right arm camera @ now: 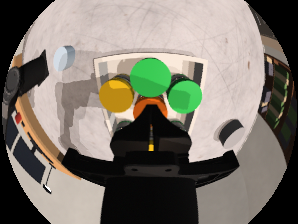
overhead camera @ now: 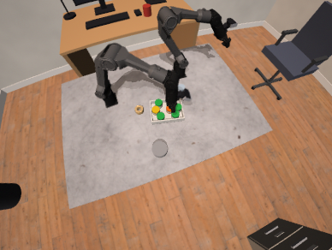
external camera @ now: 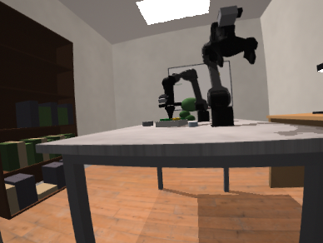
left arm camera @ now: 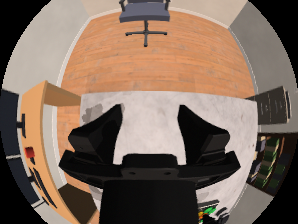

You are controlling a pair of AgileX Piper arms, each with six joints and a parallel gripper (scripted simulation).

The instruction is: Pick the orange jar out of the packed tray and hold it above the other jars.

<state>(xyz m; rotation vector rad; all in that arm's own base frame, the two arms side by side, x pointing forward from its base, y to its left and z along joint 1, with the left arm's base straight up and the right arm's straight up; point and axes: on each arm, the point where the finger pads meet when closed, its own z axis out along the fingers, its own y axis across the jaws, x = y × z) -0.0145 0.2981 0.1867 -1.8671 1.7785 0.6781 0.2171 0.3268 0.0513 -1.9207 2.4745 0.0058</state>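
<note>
Now: the orange jar 30 mm below my right hand. The rest, counted from my right hand: light blue disc 140 mm to the left, 120 mm behind, 40 mm below; then tan ring 170 mm to the right, 90 mm behind, 40 mm below; then cream tray 40 mm below, 20 mm to the right, 10 mm behind.
</note>
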